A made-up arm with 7 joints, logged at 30 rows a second.
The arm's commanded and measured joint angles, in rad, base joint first. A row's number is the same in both.
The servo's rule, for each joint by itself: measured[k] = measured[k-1] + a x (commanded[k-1-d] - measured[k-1]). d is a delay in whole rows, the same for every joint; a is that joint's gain. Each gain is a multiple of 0.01, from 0.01 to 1. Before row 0 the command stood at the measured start. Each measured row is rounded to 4 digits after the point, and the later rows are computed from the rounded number. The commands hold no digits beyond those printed.
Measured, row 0: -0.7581 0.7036 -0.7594 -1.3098 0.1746 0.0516 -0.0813
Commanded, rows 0 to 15: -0.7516 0.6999 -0.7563 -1.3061 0.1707 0.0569 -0.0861; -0.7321 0.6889 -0.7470 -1.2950 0.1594 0.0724 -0.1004; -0.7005 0.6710 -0.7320 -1.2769 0.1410 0.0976 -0.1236; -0.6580 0.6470 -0.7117 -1.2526 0.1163 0.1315 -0.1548; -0.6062 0.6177 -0.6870 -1.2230 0.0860 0.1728 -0.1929; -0.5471 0.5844 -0.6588 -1.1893 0.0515 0.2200 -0.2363; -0.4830 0.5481 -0.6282 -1.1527 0.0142 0.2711 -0.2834; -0.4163 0.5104 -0.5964 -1.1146 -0.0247 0.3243 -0.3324; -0.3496 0.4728 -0.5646 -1.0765 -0.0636 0.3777 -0.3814; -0.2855 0.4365 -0.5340 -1.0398 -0.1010 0.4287 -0.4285; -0.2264 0.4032 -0.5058 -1.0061 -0.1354 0.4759 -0.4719; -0.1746 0.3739 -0.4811 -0.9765 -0.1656 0.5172 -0.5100; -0.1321 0.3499 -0.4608 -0.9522 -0.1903 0.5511 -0.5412; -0.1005 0.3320 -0.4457 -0.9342 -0.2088 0.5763 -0.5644; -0.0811 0.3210 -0.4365 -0.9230 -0.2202 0.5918 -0.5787; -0.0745 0.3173 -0.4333 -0.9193 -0.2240 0.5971 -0.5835
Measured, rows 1 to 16: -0.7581 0.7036 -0.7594 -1.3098 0.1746 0.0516 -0.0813; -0.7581 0.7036 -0.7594 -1.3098 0.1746 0.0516 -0.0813; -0.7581 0.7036 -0.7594 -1.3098 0.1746 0.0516 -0.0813; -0.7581 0.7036 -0.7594 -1.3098 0.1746 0.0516 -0.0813; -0.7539 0.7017 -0.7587 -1.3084 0.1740 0.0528 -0.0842; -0.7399 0.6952 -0.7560 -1.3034 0.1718 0.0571 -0.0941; -0.7147 0.6829 -0.7505 -1.2936 0.1672 0.0660 -0.1121; -0.6784 0.6646 -0.7416 -1.2784 0.1596 0.0804 -0.1381; -0.6322 0.6407 -0.7290 -1.2579 0.1486 0.1007 -0.1715; -0.5777 0.6120 -0.7129 -1.2325 0.1340 0.1269 -0.2110; -0.5171 0.5794 -0.6934 -1.2030 0.1160 0.1586 -0.2552; -0.4526 0.5442 -0.6711 -1.1703 0.0949 0.1951 -0.3023; -0.3867 0.5078 -0.6466 -1.1356 0.0711 0.2353 -0.3506; -0.3219 0.4714 -0.6207 -1.1002 0.0453 0.2778 -0.3981; -0.2608 0.4366 -0.5943 -1.0654 0.0182 0.3214 -0.4431; -0.2056 0.4046 -0.5683 -1.0325 -0.0094 0.3645 -0.4839
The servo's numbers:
d 4
a 0.64 0.51 0.23 0.37 0.15 0.22 0.61

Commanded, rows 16 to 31: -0.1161 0.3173 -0.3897 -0.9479 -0.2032 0.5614 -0.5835; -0.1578 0.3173 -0.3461 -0.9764 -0.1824 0.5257 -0.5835; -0.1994 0.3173 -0.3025 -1.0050 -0.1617 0.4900 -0.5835; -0.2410 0.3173 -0.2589 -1.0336 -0.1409 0.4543 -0.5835; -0.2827 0.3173 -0.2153 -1.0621 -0.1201 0.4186 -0.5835; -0.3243 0.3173 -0.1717 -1.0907 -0.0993 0.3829 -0.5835; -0.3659 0.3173 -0.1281 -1.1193 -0.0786 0.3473 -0.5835; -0.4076 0.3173 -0.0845 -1.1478 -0.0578 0.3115 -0.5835; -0.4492 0.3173 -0.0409 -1.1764 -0.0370 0.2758 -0.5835; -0.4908 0.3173 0.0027 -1.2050 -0.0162 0.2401 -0.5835; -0.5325 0.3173 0.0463 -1.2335 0.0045 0.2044 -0.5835; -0.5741 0.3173 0.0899 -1.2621 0.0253 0.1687 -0.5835; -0.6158 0.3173 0.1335 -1.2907 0.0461 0.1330 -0.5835; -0.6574 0.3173 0.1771 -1.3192 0.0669 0.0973 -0.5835; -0.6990 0.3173 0.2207 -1.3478 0.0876 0.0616 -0.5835; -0.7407 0.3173 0.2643 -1.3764 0.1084 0.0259 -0.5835
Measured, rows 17 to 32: -0.1586 0.3767 -0.5436 -1.0028 -0.0365 0.4056 -0.5189; -0.1214 0.3539 -0.5211 -0.9774 -0.0623 0.4432 -0.5467; -0.0956 0.3371 -0.5016 -0.9573 -0.0860 0.4759 -0.5662; -0.0821 0.3270 -0.4859 -0.9432 -0.1067 0.5026 -0.5768; -0.1039 0.3221 -0.4638 -0.9449 -0.1212 0.5155 -0.5809; -0.1384 0.3197 -0.4367 -0.9566 -0.1304 0.5177 -0.5825; -0.1774 0.3185 -0.4058 -0.9745 -0.1351 0.5116 -0.5831; -0.2181 0.3179 -0.3720 -0.9964 -0.1360 0.4990 -0.5833; -0.2594 0.3176 -0.3360 -1.0207 -0.1336 0.4813 -0.5834; -0.3009 0.3174 -0.2982 -1.0466 -0.1285 0.4597 -0.5835; -0.3425 0.3173 -0.2591 -1.0735 -0.1210 0.4350 -0.5835; -0.3842 0.3173 -0.2189 -1.1010 -0.1115 0.4078 -0.5835; -0.4258 0.3173 -0.1780 -1.1289 -0.1003 0.3788 -0.5835; -0.4674 0.3173 -0.1364 -1.1571 -0.0877 0.3483 -0.5835; -0.5091 0.3173 -0.0944 -1.1854 -0.0739 0.3166 -0.5835; -0.5507 0.3173 -0.0520 -1.2138 -0.0590 0.2841 -0.5835
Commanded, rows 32 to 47: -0.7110 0.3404 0.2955 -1.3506 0.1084 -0.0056 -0.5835; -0.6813 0.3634 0.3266 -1.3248 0.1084 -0.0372 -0.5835; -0.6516 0.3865 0.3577 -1.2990 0.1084 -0.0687 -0.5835; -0.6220 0.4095 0.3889 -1.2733 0.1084 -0.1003 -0.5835; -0.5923 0.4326 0.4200 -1.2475 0.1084 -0.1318 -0.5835; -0.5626 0.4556 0.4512 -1.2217 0.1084 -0.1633 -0.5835; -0.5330 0.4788 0.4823 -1.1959 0.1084 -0.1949 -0.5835; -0.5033 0.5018 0.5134 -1.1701 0.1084 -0.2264 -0.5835; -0.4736 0.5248 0.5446 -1.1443 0.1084 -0.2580 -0.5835; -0.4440 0.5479 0.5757 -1.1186 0.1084 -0.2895 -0.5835; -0.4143 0.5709 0.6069 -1.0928 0.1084 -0.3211 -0.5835; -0.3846 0.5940 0.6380 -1.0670 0.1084 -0.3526 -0.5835; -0.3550 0.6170 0.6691 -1.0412 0.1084 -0.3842 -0.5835; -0.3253 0.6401 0.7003 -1.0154 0.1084 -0.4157 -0.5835; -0.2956 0.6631 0.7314 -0.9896 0.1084 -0.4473 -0.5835; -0.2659 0.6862 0.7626 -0.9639 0.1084 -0.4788 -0.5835
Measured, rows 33 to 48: -0.5924 0.3173 -0.0093 -1.2423 -0.0432 0.2509 -0.5835; -0.6340 0.3173 0.0336 -1.2708 -0.0267 0.2171 -0.5835; -0.6756 0.3173 0.0766 -1.2993 -0.0096 0.1829 -0.5835; -0.7173 0.3173 0.1198 -1.3278 0.0081 0.1484 -0.5835; -0.7133 0.3291 0.1602 -1.3362 0.0231 0.1145 -0.5835; -0.6928 0.3466 0.1985 -1.3320 0.0359 0.0811 -0.5835; -0.6664 0.3669 0.2351 -1.3198 0.0468 0.0481 -0.5835; -0.6380 0.3886 0.2705 -1.3026 0.0560 0.0155 -0.5835; -0.6088 0.4110 0.3049 -1.2822 0.0639 -0.0169 -0.5835; -0.5792 0.4337 0.3385 -1.2598 0.0706 -0.0491 -0.5835; -0.5496 0.4567 0.3716 -1.2362 0.0763 -0.0812 -0.5835; -0.5200 0.4797 0.4042 -1.2117 0.0811 -0.1131 -0.5835; -0.4903 0.5027 0.4365 -1.1868 0.0852 -0.1450 -0.5835; -0.4607 0.5258 0.4685 -1.1616 0.0887 -0.1768 -0.5835; -0.4310 0.5488 0.5003 -1.1361 0.0917 -0.2085 -0.5835; -0.4013 0.5719 0.5320 -1.1105 0.0942 -0.2402 -0.5835
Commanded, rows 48 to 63: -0.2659 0.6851 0.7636 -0.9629 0.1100 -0.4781 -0.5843; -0.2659 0.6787 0.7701 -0.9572 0.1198 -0.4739 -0.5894; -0.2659 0.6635 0.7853 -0.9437 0.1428 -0.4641 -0.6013; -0.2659 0.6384 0.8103 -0.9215 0.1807 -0.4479 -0.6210; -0.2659 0.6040 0.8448 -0.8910 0.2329 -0.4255 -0.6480; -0.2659 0.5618 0.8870 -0.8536 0.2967 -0.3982 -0.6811; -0.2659 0.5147 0.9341 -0.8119 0.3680 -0.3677 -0.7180; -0.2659 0.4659 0.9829 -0.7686 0.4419 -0.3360 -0.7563; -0.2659 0.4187 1.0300 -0.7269 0.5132 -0.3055 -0.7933; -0.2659 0.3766 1.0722 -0.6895 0.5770 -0.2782 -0.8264; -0.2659 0.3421 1.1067 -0.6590 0.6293 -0.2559 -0.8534; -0.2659 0.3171 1.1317 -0.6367 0.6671 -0.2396 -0.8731; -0.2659 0.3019 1.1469 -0.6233 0.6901 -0.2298 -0.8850; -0.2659 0.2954 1.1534 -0.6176 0.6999 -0.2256 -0.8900; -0.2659 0.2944 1.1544 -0.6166 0.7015 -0.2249 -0.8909; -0.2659 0.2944 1.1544 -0.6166 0.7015 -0.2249 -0.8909
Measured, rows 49 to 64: -0.3717 0.5949 0.5635 -1.0849 0.0963 -0.2719 -0.5835; -0.3420 0.6180 0.5950 -1.0592 0.0981 -0.3035 -0.5835; -0.3123 0.6410 0.6264 -1.0334 0.0996 -0.3351 -0.5835; -0.2826 0.6641 0.6577 -1.0077 0.1009 -0.3667 -0.5835; -0.2719 0.6748 0.6821 -0.9911 0.1023 -0.3912 -0.5840; -0.2681 0.6768 0.7023 -0.9786 0.1049 -0.4094 -0.5873; -0.2667 0.6700 0.7214 -0.9657 0.1106 -0.4214 -0.5958; -0.2662 0.6539 0.7418 -0.9493 0.1211 -0.4272 -0.6112; -0.2660 0.6285 0.7655 -0.9277 0.1379 -0.4268 -0.6336; -0.2659 0.5945 0.7934 -0.9003 0.1617 -0.4205 -0.6626; -0.2659 0.5538 0.8258 -0.8676 0.1926 -0.4089 -0.6964; -0.2659 0.5090 0.8619 -0.8310 0.2300 -0.3929 -0.7329; -0.2659 0.4629 0.9006 -0.7925 0.2725 -0.3737 -0.7697; -0.2659 0.4189 0.9401 -0.7544 0.3182 -0.3527 -0.8043; -0.2659 0.3797 0.9784 -0.7191 0.3649 -0.3314 -0.8343; -0.2659 0.3478 1.0137 -0.6886 0.4102 -0.3112 -0.8580
